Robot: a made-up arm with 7 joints. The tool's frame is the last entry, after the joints. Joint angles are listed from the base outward. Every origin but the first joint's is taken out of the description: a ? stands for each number. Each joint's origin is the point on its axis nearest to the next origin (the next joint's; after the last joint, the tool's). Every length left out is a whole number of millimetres.
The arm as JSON. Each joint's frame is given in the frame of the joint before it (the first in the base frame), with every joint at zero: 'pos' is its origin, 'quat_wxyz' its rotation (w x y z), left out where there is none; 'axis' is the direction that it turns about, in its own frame. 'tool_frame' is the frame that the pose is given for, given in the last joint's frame.
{
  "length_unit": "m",
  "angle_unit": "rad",
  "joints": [
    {
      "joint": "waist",
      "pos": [
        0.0,
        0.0,
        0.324
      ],
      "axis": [
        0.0,
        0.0,
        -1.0
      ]
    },
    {
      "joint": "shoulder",
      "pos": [
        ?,
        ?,
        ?
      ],
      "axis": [
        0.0,
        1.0,
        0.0
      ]
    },
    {
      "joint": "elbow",
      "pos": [
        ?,
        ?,
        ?
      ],
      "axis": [
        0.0,
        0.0,
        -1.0
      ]
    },
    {
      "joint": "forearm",
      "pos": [
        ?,
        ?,
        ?
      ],
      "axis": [
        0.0,
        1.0,
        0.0
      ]
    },
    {
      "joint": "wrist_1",
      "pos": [
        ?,
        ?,
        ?
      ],
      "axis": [
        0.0,
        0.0,
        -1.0
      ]
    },
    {
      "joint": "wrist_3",
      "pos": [
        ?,
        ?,
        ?
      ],
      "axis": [
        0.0,
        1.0,
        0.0
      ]
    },
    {
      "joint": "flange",
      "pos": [
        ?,
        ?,
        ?
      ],
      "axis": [
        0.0,
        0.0,
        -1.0
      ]
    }
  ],
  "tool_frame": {
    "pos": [
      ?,
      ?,
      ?
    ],
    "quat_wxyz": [
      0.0,
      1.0,
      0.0,
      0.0
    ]
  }
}
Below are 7 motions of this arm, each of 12 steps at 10 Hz.
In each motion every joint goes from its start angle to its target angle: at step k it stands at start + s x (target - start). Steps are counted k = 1, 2, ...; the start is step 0. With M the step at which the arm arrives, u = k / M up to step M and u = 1 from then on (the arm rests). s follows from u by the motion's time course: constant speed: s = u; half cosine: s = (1 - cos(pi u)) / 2; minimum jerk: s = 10 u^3 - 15 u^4 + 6 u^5.
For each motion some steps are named. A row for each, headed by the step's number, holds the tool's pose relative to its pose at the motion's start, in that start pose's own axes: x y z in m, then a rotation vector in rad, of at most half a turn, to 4 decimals.
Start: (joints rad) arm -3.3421 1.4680 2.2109 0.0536 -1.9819 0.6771 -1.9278
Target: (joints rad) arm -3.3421 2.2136 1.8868 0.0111 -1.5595 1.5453 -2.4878
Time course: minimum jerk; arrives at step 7
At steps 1, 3, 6, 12:
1: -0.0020 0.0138 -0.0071 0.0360 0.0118 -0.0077
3: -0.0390 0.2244 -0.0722 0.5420 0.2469 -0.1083
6: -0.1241 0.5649 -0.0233 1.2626 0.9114 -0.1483
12: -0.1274 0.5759 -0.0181 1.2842 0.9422 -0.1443

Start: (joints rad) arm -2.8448 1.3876 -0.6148 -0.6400 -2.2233 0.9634 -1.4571
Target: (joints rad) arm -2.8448 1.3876 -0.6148 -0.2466 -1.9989 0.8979 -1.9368
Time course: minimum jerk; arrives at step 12
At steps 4, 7, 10, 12:
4: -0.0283 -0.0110 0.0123 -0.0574 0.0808 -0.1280
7: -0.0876 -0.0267 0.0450 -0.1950 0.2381 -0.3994
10: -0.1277 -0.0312 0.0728 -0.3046 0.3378 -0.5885
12: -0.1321 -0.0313 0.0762 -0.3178 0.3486 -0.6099

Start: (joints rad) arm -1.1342 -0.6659 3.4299 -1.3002 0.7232 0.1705 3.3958
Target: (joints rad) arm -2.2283 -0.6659 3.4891 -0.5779 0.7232 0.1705 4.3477
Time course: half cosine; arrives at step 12
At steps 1, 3, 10, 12:
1: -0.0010 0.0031 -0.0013 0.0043 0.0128 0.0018
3: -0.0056 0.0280 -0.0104 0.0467 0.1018 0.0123
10: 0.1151 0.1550 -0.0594 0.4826 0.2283 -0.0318
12: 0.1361 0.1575 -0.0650 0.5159 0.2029 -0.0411

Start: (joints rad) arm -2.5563 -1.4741 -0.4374 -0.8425 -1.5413 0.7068 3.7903
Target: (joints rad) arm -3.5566 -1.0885 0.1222 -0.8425 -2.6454 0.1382 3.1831
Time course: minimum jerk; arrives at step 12
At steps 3, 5, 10, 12:
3: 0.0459 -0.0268 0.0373 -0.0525 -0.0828 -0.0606
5: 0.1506 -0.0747 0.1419 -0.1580 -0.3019 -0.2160
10: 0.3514 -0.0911 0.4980 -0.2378 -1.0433 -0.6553
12: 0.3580 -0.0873 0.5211 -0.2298 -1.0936 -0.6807

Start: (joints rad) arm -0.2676 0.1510 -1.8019 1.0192 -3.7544 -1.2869 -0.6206
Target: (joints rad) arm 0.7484 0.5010 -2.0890 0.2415 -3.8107 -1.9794 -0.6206
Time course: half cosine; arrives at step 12
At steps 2, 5, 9, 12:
2: 0.0079 -0.0009 0.0310 0.0178 -0.0352 -0.0008
5: 0.0029 -0.0110 0.1788 0.0753 -0.2208 0.0271
9: -0.1496 -0.0311 0.3691 0.0472 -0.5928 0.1482
12: -0.2236 -0.0343 0.3983 0.0023 -0.7199 0.1933

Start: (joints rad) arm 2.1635 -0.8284 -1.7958 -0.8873 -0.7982 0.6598 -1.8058
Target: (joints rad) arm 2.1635 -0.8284 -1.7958 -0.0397 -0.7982 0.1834 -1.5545
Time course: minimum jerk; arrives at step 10
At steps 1, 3, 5, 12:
1: -0.0021 0.0007 -0.0008 0.0000 0.0042 -0.0010
3: -0.0409 0.0156 -0.0136 0.0013 0.0826 -0.0166
5: -0.1263 0.0578 -0.0247 0.0141 0.2654 -0.0308
12: -0.2430 0.1379 0.0033 0.0692 0.5553 -0.0001

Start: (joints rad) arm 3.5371 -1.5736 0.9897 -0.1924 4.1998 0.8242 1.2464
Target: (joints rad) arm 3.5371 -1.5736 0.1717 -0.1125 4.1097 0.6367 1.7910
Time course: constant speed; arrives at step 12
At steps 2, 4, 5, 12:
2: -0.0142 0.0089 0.0073 0.0275 0.1206 -0.0115
4: -0.0260 0.0189 0.0158 0.0646 0.2347 -0.0277
5: -0.0309 0.0242 0.0204 0.0864 0.2889 -0.0376
12: -0.0465 0.0635 0.0543 0.2837 0.6075 -0.1470

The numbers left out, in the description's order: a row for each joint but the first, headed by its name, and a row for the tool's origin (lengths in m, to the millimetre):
shoulder: 0.0 -0.011 0.0
elbow: 0.0 0.0 0.406
forearm: 0.0 -0.011 0.0
wrist_1: 0.0 0.0 0.272
wrist_3: 0.0 0.0 0.0
flange: 0.0 0.0 0.117
tool: 0.0 0.0 0.0

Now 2 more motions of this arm.
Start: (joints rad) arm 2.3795 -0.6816 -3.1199 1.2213 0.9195 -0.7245 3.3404
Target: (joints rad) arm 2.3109 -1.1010 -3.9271 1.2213 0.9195 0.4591 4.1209
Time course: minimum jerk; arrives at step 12
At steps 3, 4, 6, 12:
3: -0.0055 0.0381 -0.0176 0.0690 0.0669 0.0065
4: -0.0085 0.0783 -0.0322 0.1523 0.1285 0.0172
6: -0.0028 0.1880 -0.0545 0.4341 0.2468 0.0660
12: 0.0479 0.3485 -0.0381 1.0357 0.2185 0.2043

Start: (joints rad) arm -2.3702 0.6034 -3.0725 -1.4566 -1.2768 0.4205 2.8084
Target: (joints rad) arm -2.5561 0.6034 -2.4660 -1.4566 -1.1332 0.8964 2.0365
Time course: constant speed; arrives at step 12
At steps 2, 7, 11, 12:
2: -0.0279 -0.0075 -0.0036 -0.0618 0.1363 -0.0748
7: -0.0948 -0.0354 0.0050 -0.3053 0.4274 -0.2545
11: -0.1414 -0.0644 0.0289 -0.5788 0.5912 -0.3795
12: -0.1517 -0.0723 0.0371 -0.6562 0.6206 -0.4066

